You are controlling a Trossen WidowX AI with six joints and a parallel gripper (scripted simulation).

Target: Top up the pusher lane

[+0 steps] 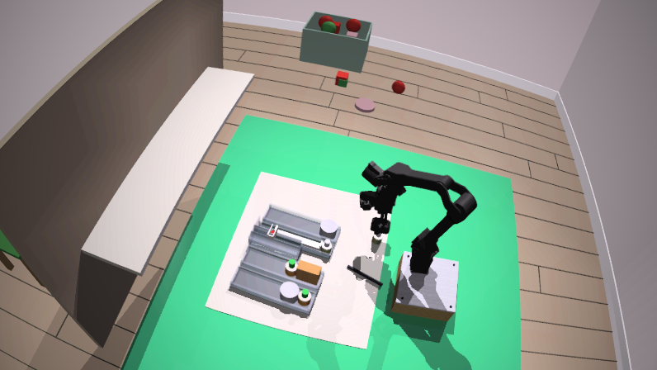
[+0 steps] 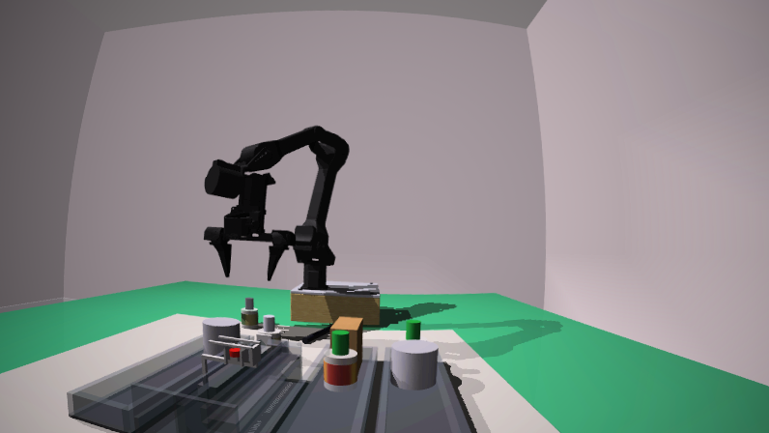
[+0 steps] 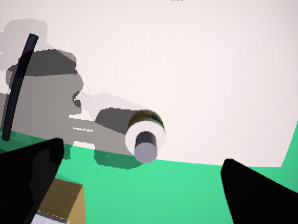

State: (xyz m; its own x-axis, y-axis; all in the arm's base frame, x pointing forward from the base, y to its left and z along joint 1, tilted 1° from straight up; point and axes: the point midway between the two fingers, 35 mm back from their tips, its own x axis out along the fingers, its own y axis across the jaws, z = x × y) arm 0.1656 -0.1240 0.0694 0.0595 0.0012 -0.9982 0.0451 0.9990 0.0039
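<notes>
Right now the brown box is 200 mm ahead of my gripper tip, 200 mm to the left of it and 70 mm below it. Also, from my gripper tip: red mark: 340 mm ahead, 90 mm to the left, 30 mm below; then black stick: 10 mm ahead, 160 mm to the left, 100 mm below.
</notes>
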